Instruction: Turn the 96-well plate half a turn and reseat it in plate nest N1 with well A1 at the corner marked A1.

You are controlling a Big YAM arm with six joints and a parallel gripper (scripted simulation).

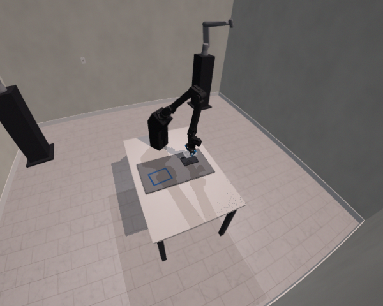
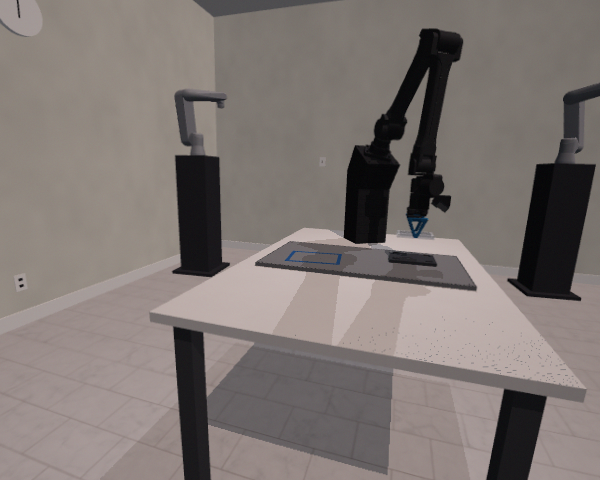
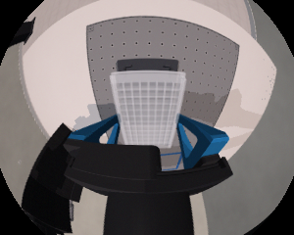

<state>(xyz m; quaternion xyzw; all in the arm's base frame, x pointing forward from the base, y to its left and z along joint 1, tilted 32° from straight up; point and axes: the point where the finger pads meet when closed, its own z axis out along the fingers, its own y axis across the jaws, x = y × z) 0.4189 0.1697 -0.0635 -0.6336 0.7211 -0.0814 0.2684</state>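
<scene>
The dark plate nest N1 is 10 cm below my hand. Round my hand: 96-well plate: 1 cm below.
</scene>
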